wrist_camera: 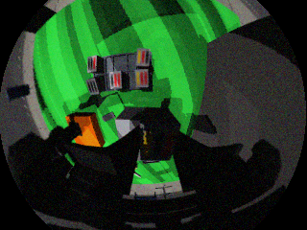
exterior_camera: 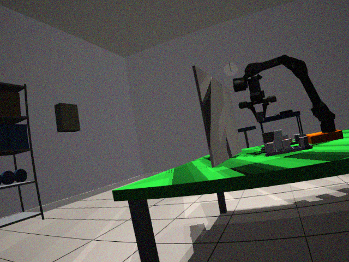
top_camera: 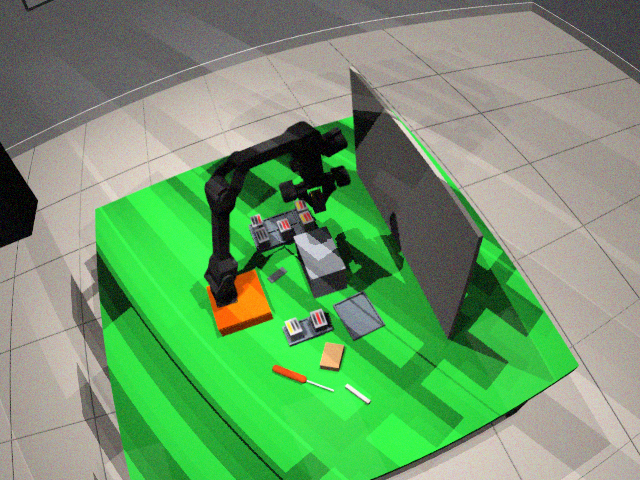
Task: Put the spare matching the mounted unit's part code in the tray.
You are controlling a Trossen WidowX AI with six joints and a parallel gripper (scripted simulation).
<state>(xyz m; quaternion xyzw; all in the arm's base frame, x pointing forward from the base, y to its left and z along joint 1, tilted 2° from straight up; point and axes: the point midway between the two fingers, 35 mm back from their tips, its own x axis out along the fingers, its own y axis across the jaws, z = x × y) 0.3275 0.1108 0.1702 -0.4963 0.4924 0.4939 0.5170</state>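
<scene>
Right now my gripper tip is 28 cm to the left of the flat grey tray, 17 cm above it and 1 cm short of it. The rest, counted from my gripper tip: grey mounted unit 12 cm below, 10 cm to the right, 4 cm behind; then striped spare 13 cm to the left, 13 cm below, 3 cm behind; then tall grey panel 22 cm ahead, 10 cm to the right, 5 cm above.
</scene>
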